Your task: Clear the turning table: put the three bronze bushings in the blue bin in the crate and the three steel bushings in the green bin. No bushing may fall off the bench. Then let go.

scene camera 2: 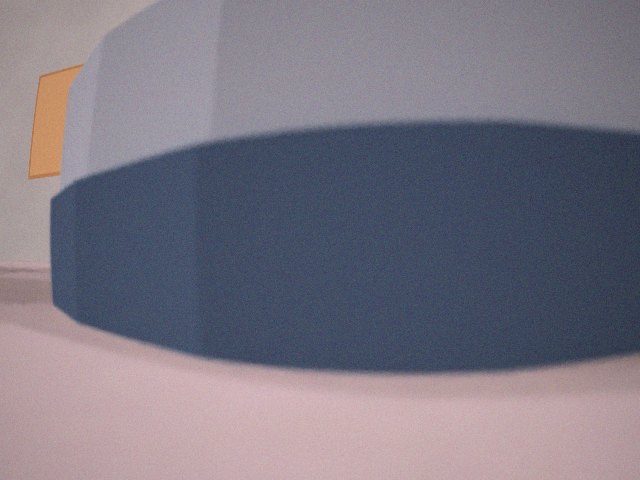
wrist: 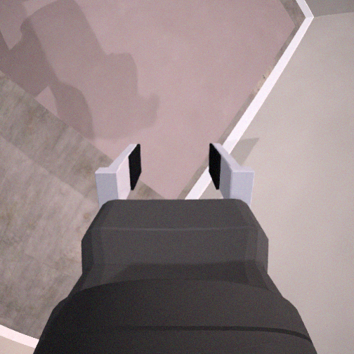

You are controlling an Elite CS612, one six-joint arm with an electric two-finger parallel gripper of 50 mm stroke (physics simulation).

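My gripper [wrist: 174,157] is open in the wrist view, with its two fingers wide apart and nothing between them. A flat pinkish surface lies beyond the fingertips; how far below cannot be told. No bushing, turning table, crate, blue bin or green bin can be made out in either view. In the scene camera view a large, close, rounded body with a pale grey upper part and a dark blue band [scene camera 2: 361,248] hides most of the picture. The fingers do not show there.
In the wrist view a white strip [wrist: 260,97] runs along the edge of the pinkish surface [wrist: 200,65], with a plain pale grey area to its right. A mottled grey-brown surface [wrist: 35,215] lies at the left. An orange panel [scene camera 2: 47,124] shows on the wall.
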